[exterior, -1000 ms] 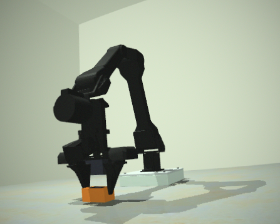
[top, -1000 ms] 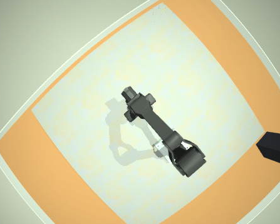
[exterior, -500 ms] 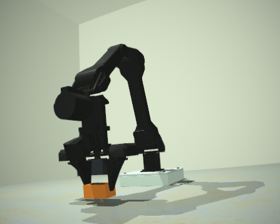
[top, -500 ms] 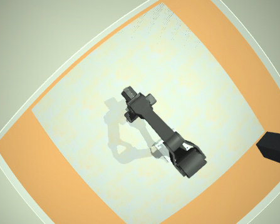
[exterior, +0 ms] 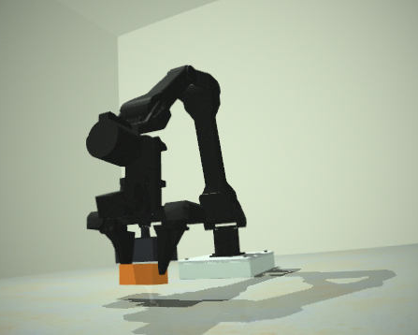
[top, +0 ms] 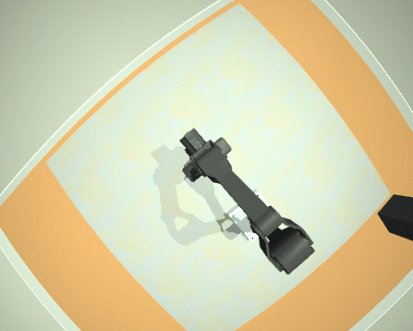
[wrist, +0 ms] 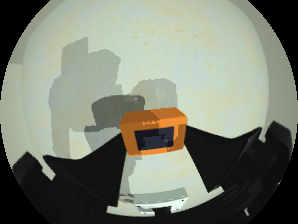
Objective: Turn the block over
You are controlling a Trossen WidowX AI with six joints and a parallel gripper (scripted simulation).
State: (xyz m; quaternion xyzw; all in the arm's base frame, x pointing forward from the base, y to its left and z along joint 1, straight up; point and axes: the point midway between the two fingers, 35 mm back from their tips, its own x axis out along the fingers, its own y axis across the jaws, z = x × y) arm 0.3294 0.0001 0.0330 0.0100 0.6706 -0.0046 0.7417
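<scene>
Now: the block 10 mm above my gripper tip.
</scene>
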